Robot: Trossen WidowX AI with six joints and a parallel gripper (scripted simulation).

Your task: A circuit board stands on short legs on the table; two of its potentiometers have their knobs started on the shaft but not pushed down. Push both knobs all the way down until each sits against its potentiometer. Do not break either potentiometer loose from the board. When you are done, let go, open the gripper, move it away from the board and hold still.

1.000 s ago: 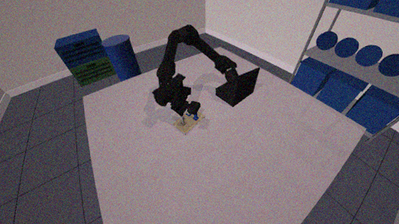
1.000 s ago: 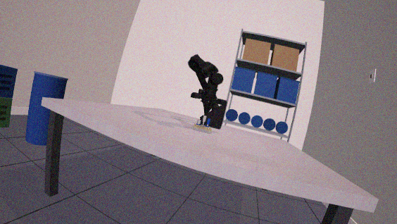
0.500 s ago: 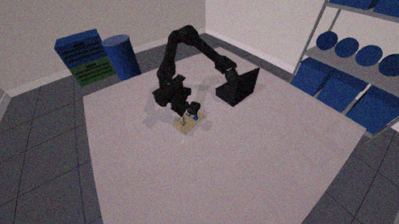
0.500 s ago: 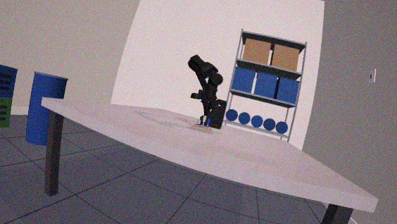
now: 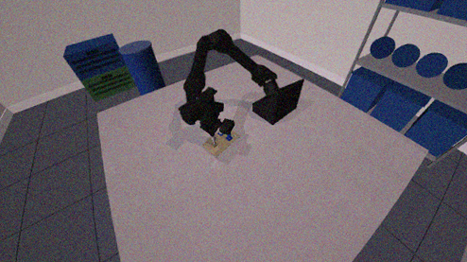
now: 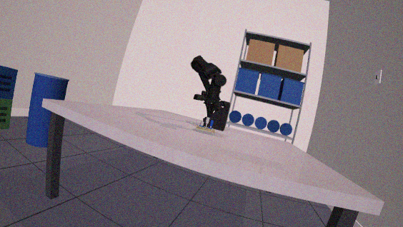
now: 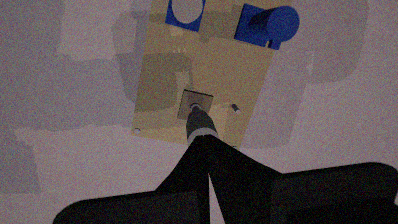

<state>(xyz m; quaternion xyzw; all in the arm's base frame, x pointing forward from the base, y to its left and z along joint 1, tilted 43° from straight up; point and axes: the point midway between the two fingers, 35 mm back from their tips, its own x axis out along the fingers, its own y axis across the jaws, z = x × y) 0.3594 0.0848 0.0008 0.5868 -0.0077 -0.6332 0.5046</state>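
Right now the grey knob is 2 cm below my gripper tip. The rest, counted from my gripper tip: blue knob 7 cm behind, 3 cm below.
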